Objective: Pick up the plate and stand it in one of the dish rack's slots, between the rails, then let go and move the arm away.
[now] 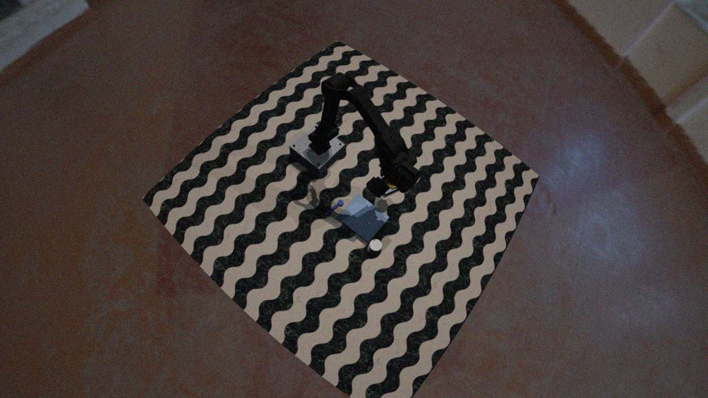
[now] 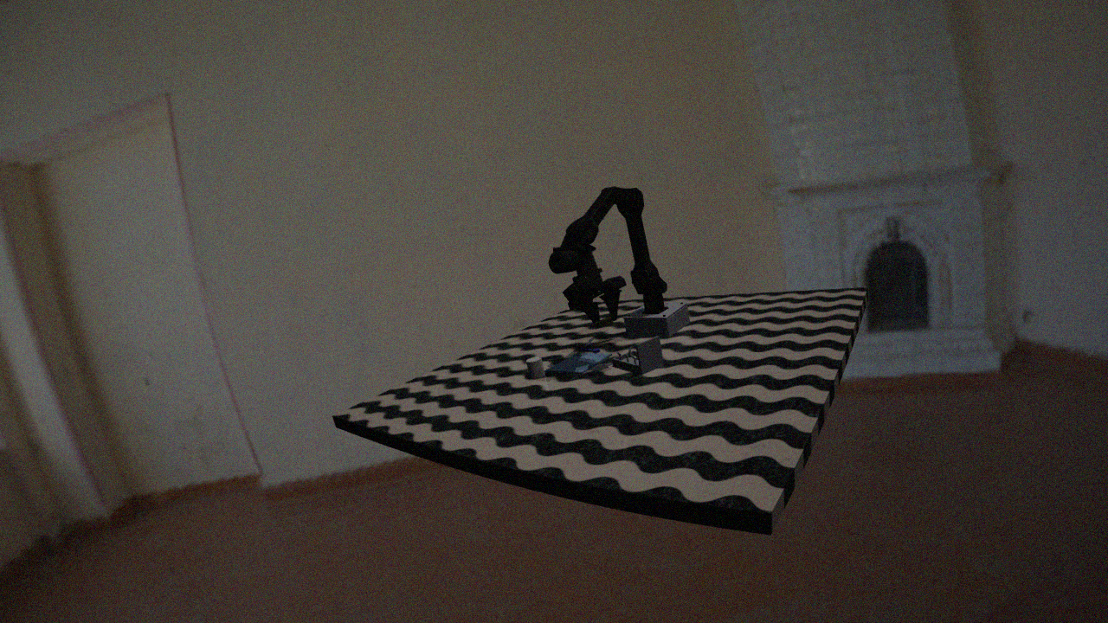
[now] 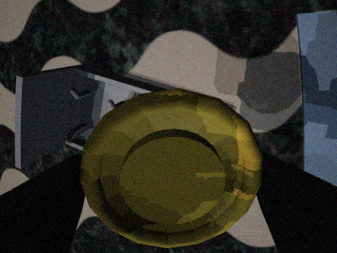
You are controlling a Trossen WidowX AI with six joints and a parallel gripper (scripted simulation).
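My gripper tip is now 2 cm past the grey dish rack, 6 cm to the right of it and 10 cm above it. Round my gripper tip: blue spoon 10 cm behind, 18 cm to the right, 12 cm below; then yellow plate 1 cm above; then blue mat 14 cm to the right, 12 cm below.
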